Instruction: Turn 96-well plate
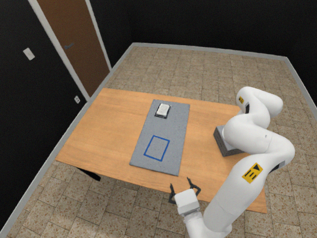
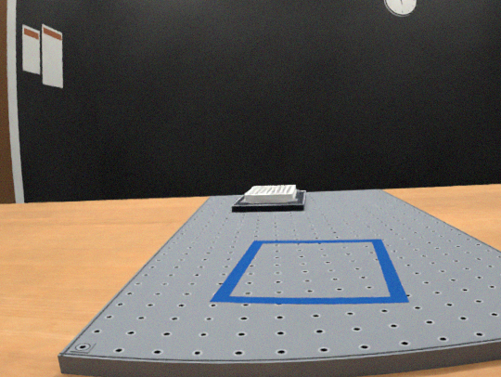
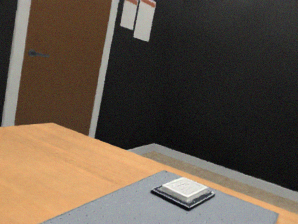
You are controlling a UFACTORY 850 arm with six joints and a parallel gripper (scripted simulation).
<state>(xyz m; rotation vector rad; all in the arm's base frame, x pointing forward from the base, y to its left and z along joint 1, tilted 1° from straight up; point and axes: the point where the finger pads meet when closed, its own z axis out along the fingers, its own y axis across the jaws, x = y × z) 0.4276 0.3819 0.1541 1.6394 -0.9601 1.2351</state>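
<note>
Right now my hand is 700 mm to the left of the white 96-well plate, 240 mm above it and 120 mm short of it. Also, from my hand: plate nest N1 (700 mm to the right, 250 mm below, 120 mm ahead).
</note>
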